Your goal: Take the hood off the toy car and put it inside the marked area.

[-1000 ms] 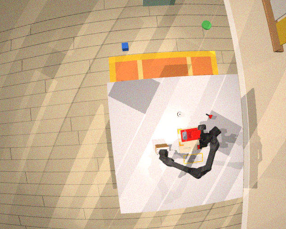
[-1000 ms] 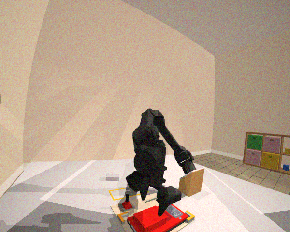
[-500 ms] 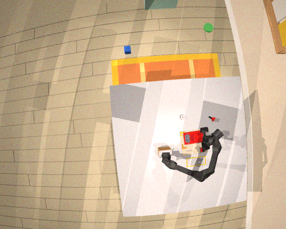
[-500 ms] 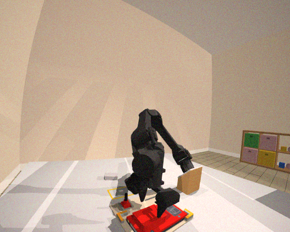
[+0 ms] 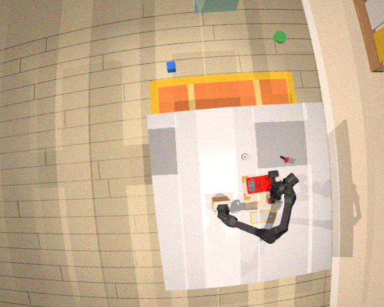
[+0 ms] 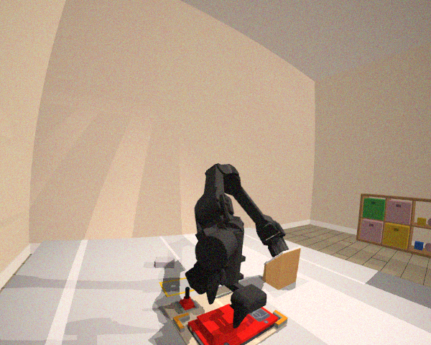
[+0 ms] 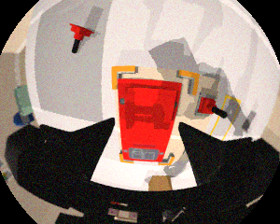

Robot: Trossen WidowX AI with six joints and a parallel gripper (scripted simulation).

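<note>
Right now my gripper tip is 20 mm above the hood.
</note>
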